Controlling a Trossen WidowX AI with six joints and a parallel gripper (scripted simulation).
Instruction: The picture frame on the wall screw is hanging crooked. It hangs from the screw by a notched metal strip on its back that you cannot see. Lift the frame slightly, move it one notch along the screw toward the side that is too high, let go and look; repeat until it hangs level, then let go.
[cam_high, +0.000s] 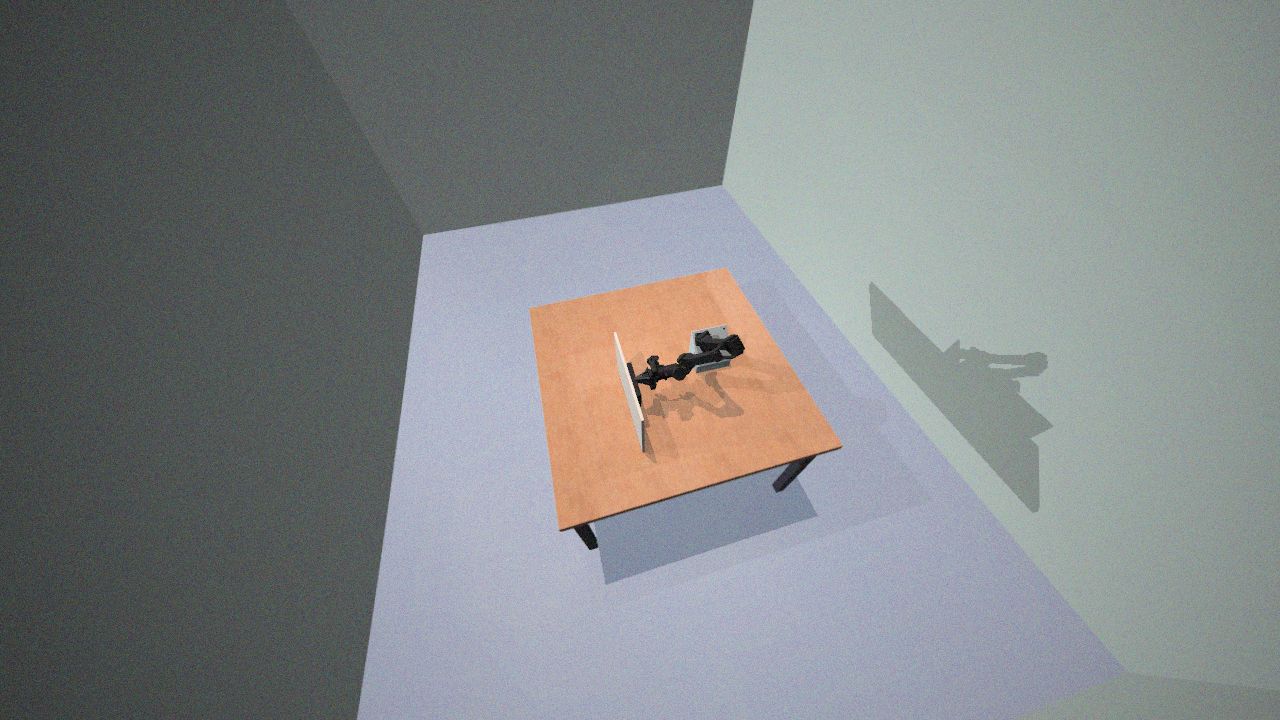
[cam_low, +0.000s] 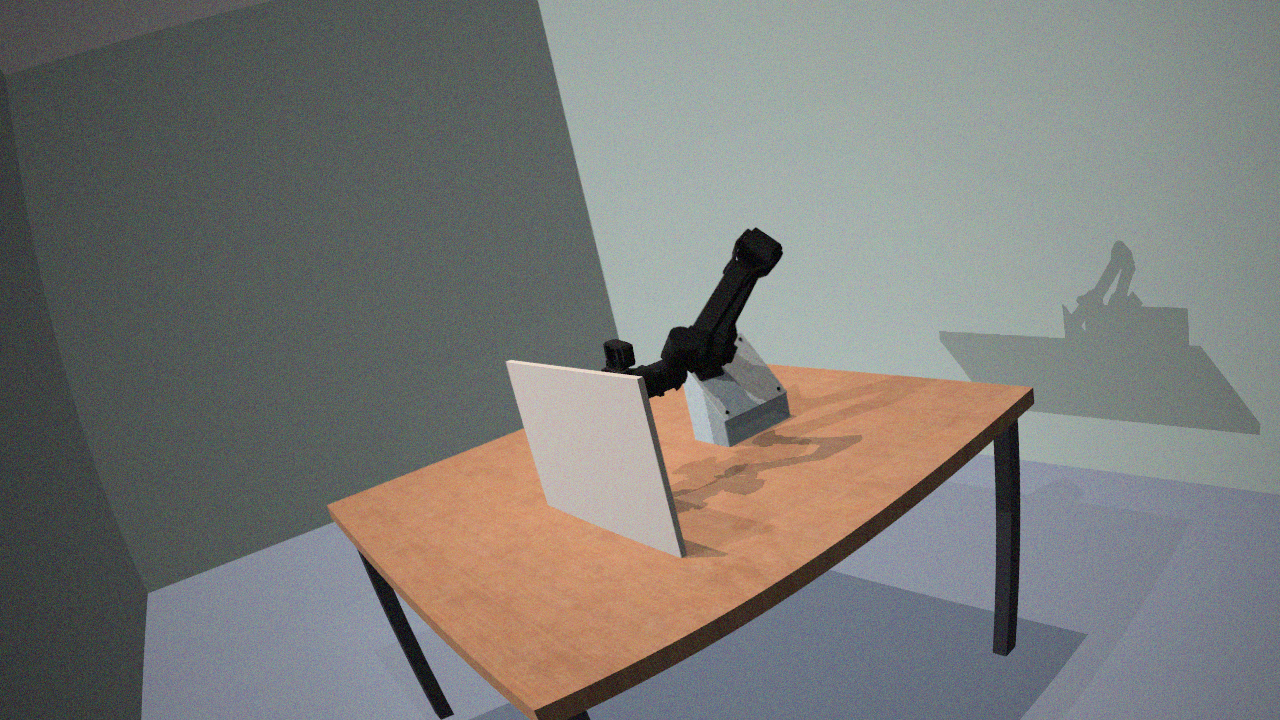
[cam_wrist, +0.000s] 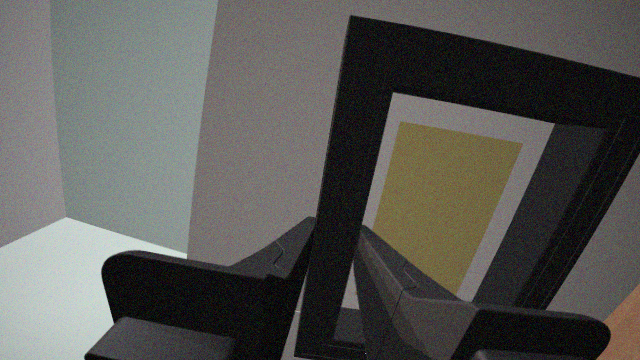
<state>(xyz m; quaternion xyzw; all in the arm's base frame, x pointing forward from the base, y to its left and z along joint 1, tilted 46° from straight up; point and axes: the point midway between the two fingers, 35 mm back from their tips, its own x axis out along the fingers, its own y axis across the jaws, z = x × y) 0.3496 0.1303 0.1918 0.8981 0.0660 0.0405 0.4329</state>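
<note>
Now: the picture frame 1 cm ahead of my gripper tip, 1 cm to the right of it and 5 cm below it. Also, from my gripper tip: wall panel: 2 cm ahead, 1 cm to the left, 7 cm below.
</note>
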